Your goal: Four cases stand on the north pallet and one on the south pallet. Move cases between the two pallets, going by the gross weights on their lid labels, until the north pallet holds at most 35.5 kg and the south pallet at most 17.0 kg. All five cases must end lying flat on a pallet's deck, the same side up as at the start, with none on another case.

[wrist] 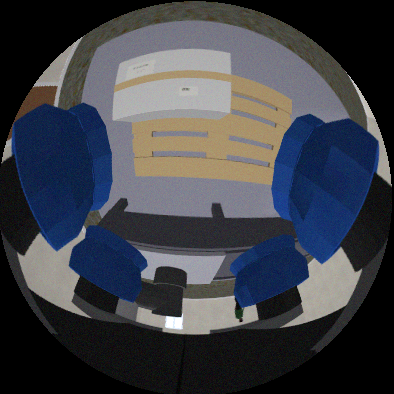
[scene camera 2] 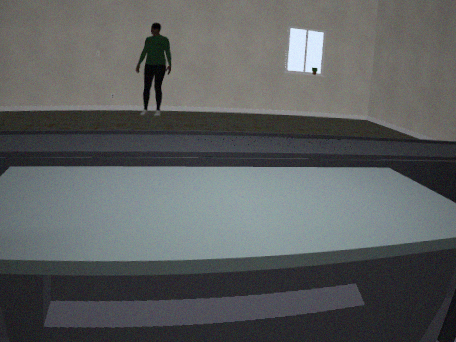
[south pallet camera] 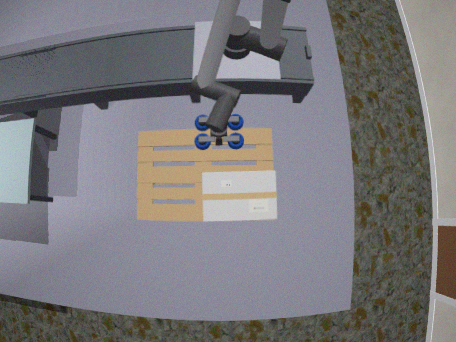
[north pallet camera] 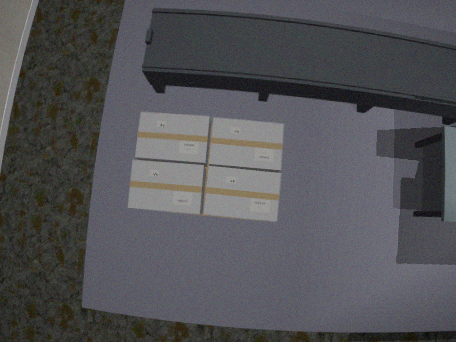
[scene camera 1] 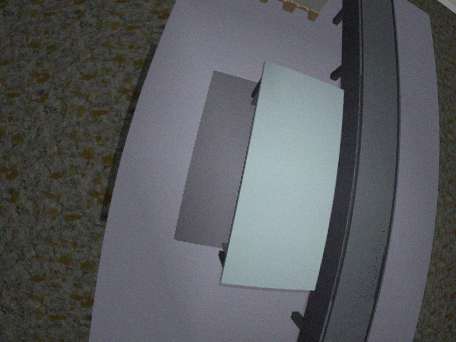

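Where they show: end effector, tool point: (wrist: 188, 231); arm's base, origin of the base link: (wrist: 170, 272) (south pallet camera: 235, 47).
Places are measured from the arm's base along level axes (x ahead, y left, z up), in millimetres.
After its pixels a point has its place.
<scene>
Four white cases (north pallet camera: 172, 150) {z -176, x 908, y -5940 mm} (north pallet camera: 247, 155) {z -185, x 894, y -5346 mm} (north pallet camera: 166, 196) {z -144, x 1275, y -5942 mm} (north pallet camera: 240, 202) {z -169, x 1267, y -5370 mm} with tan tape lie flat in a two-by-two block on the north pallet, which they almost wholly hide. One white case (south pallet camera: 239, 210) {z -174, x 1313, y 4 mm} (wrist: 155, 100) {z -175, x 1062, y 48 mm} lies flat on the south pallet (south pallet camera: 170, 172) {z -426, x 982, y -576 mm} (wrist: 170, 167) {z -426, x 664, y 23 mm}, at its lower right corner in the south pallet camera. The other deck quarters show bare slats. My gripper (south pallet camera: 219, 132) {z 281, x 819, y -133 mm} (wrist: 192, 220) {z 281, x 819, y -133 mm}, four blue suction cups, is open and carries nothing. It hangs above the pallet's rail-side edge, apart from the case. The lid labels are too small to read.
The floor rail (scene camera 1: 377, 175) (north pallet camera: 300, 50) (south pallet camera: 125, 60) runs beside both pallets. My arm's carriage (south pallet camera: 267, 70) {z 0, x 223, y 248 mm} is near its south end. A pale table (scene camera 1: 290, 185) {z -40, x 919, y -2712 mm} (scene camera 2: 225, 215) {z -40, x 1034, y -2874 mm} (north pallet camera: 450, 175) {z -40, x 919, y -3646 mm} (south pallet camera: 15, 160) {z -41, x 898, y -2089 mm} stands between the pallets. A person (scene camera 2: 156, 50) stands beyond the rail.
</scene>
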